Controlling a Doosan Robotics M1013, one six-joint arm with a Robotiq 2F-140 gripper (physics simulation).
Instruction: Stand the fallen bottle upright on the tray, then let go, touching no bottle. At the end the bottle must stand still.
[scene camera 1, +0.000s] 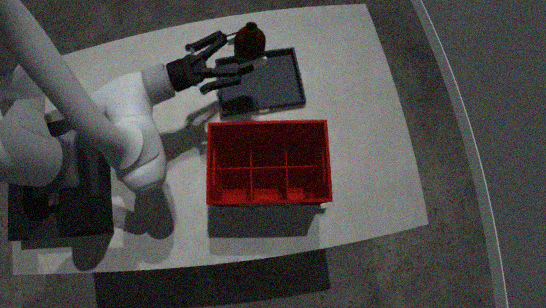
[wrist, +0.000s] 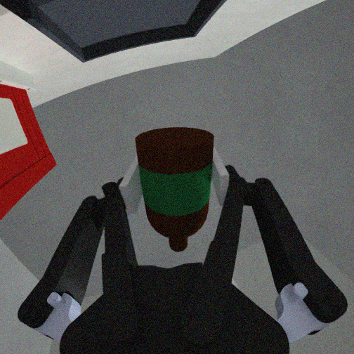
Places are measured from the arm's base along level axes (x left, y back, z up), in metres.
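Pixels of known places: arm's base, origin of its link: (scene camera 1: 55, 164).
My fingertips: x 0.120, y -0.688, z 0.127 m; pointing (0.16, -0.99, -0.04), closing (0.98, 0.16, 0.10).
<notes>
Ahead of a thing's pixels: the offset from my fingertips to its middle. "spot": to the spot under its first point. Level surfaces: height alone.
The brown bottle {dy +0.025, dx -0.011, dz +0.037 m} (scene camera 1: 249, 44) (wrist: 175, 192) with a green band is held in the air, close to upright, its neck at the top in the scene view. It shows over the back left part of the dark tray {spot: dy -0.060, dx +0.000, dz -0.191 m} (scene camera 1: 281, 77) (wrist: 125, 25); the exact height and any small tilt are hard to tell. My gripper (scene camera 1: 246, 49) (wrist: 175, 162) is shut on the bottle, with a pale fingertip pad on each side of the green band. In the wrist view the bottle's flat base points away from the palm and its neck points toward the palm.
A red crate {dy +0.044, dx -0.280, dz -0.109 m} (scene camera 1: 267, 122) (wrist: 20, 166) with several compartments stands in front of the tray, a short gap away. Both are on the pale table {dz -0.196 m} (scene camera 1: 365, 150). The arm reaches in from the left, and its shadow falls on the table beside the crate.
</notes>
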